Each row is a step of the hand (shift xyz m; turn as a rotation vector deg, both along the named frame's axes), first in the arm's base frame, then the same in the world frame.
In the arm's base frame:
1: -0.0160 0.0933 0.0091 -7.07 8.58 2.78
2: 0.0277 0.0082 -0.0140 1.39 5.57 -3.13
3: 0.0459 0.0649 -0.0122 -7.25 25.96 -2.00
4: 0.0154 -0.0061 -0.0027 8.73 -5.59 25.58
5: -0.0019 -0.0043 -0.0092 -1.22 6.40 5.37
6: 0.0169 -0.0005 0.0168 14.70 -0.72 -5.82
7: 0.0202 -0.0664 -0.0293 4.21 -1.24 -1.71
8: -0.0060 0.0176 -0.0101 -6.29 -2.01 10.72
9: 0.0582 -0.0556 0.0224 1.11 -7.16 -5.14
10: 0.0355 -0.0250 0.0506 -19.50 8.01 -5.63
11: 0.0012 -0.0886 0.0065 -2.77 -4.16 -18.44
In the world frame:
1: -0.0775 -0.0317 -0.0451 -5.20 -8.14 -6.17
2: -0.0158 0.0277 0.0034 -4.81 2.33 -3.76
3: -0.0738 0.0303 -0.0100 -19.40 -7.52 -17.25
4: -0.0005 0.0134 0.0100 -4.29 -11.31 24.81
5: 0.0066 0.0059 -0.0054 -6.29 -5.63 0.01
6: -0.0103 -0.0002 0.0215 -4.27 14.35 5.13
7: 0.0564 0.0448 0.0220 -0.30 4.30 1.90
8: -0.0108 0.0004 -0.0182 2.08 -11.63 4.35
9: 0.0197 0.0326 0.0744 6.96 5.50 0.42
10: -0.0039 -0.0077 0.0661 2.35 -10.63 -18.91
11: 0.0762 0.0097 0.0447 8.83 11.82 -12.13

